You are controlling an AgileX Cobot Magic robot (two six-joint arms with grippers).
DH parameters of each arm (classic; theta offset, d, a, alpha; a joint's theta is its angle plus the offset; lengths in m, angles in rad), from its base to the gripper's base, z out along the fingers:
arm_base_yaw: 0 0.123 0 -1.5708
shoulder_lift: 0.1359 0 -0.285 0
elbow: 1.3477 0 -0.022 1.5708
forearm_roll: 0 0.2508 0 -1.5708
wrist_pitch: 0 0 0.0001 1.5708
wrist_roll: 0 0.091 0 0
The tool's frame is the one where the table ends.
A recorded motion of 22 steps. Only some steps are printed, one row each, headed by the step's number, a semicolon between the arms.
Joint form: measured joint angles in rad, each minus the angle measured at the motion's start. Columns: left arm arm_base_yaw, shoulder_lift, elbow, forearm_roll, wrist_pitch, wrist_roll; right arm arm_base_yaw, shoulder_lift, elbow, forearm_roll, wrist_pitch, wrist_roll.
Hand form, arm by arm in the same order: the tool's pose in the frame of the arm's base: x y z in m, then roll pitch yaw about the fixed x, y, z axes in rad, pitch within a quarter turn. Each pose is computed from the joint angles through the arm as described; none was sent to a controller.
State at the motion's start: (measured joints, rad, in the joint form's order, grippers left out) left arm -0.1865 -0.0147 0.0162 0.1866 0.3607 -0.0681; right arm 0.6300 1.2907 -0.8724 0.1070 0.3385 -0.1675
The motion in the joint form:
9: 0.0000 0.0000 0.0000 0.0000 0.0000 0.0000; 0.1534 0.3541 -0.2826 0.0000 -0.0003 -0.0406
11: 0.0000 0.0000 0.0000 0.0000 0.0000 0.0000; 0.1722 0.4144 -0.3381 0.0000 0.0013 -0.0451
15: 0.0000 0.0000 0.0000 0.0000 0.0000 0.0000; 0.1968 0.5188 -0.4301 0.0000 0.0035 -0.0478
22: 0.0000 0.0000 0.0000 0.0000 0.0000 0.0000; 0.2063 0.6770 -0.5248 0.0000 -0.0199 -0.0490
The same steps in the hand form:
9: 0.0528 -0.0039 0.1766 2.7170 1.2752 2.5815; 0.2570 0.2605 0.2624 -3.0596 0.8293 -2.1993
11: 0.0528 -0.0039 0.1766 2.7170 1.2752 2.5815; 0.2631 0.2767 0.2567 -3.0564 0.8226 -2.1749
15: 0.0528 -0.0039 0.1766 2.7170 1.2752 2.5815; 0.2740 0.3025 0.2434 -3.0572 0.8080 -2.1488
22: 0.0528 -0.0039 0.1766 2.7170 1.2752 2.5815; 0.2929 0.3289 0.2061 -3.0637 0.7680 -2.1454

